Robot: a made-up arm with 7 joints.
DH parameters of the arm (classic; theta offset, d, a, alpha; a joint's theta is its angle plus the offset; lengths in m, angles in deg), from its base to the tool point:
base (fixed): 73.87 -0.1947 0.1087 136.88
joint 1: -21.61 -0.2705 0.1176 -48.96
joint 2: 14.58 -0.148 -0.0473 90
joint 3: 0 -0.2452 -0.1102 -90
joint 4: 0 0.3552 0.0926 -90
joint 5: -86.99 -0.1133 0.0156 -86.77
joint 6: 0 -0.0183 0.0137 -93.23
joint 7: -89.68 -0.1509 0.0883 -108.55
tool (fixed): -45.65 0.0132 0 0
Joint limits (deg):
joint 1: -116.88..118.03
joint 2: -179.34..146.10
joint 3: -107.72..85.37
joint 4: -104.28..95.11
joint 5: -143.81..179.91
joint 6: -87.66..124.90
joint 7: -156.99..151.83
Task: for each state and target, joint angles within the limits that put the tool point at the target. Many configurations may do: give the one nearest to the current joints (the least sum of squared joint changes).
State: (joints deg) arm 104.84 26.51 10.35 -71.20 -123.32 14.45 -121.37
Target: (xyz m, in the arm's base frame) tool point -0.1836 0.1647 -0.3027
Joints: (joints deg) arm 99.07 22.81 41.22 -91.89 -140.64 -13.65 -106.44
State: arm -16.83 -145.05 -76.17 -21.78 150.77 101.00 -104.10
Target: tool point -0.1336 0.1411 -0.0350
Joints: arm -17.72 -165.67 -61.71 -47.27 140.08 124.90 -113.43
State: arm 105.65 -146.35 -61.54 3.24 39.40 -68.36 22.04
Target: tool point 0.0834 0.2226 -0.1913
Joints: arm 94.63 -179.34 -57.43 5.02 70.20 -71.22 42.11
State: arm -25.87 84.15 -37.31 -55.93 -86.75 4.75 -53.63
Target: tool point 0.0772 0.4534 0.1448
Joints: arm -36.28 43.35 -40.22 -58.37 -63.48 51.24 -20.32
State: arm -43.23 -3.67 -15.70 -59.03 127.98 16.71 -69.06
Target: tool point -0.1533 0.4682 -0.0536
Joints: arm -54.18 -15.70 -21.30 -66.04 127.87 18.99 -77.93
